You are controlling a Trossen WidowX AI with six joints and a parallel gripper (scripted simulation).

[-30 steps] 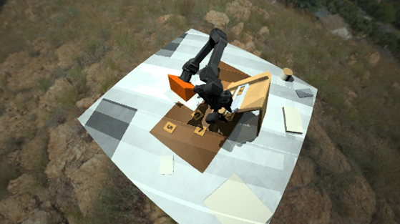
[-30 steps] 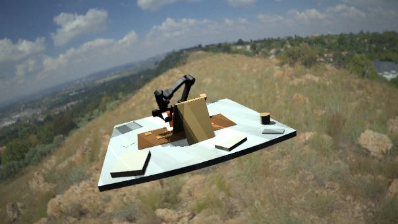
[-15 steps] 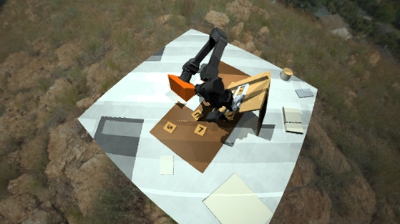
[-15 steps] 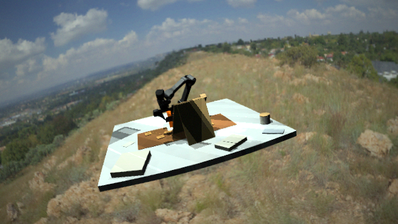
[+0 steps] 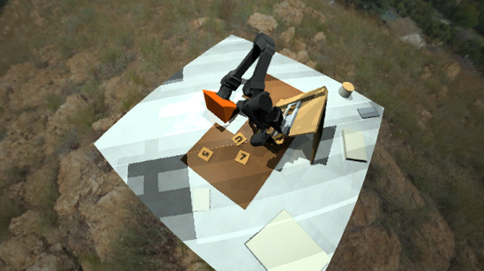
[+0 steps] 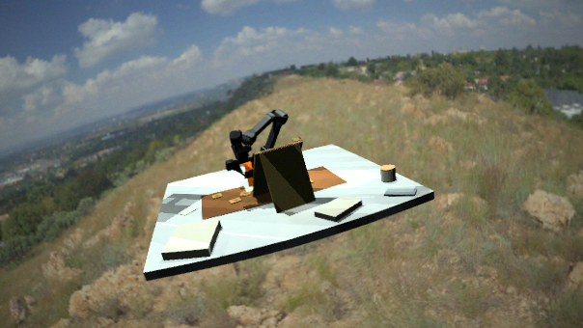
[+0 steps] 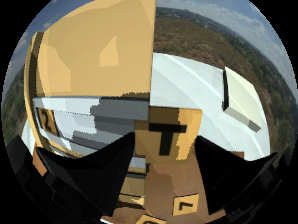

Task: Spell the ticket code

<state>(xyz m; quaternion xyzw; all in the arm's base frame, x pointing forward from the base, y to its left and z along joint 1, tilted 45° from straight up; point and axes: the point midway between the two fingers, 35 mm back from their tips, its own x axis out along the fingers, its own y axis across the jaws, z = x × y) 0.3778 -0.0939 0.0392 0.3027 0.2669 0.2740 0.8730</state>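
My gripper tip is 110 mm past the ticket, 130 mm to the right of it and 80 mm above it. The rest, counted from my gripper tip: cream block: 280 mm ahead, 360 mm to the left, 150 mm below; then brown mat: 200 mm behind, 60 mm to the left, 160 mm below; then pale card: 70 mm behind, 380 mm to the right, 160 mm below.
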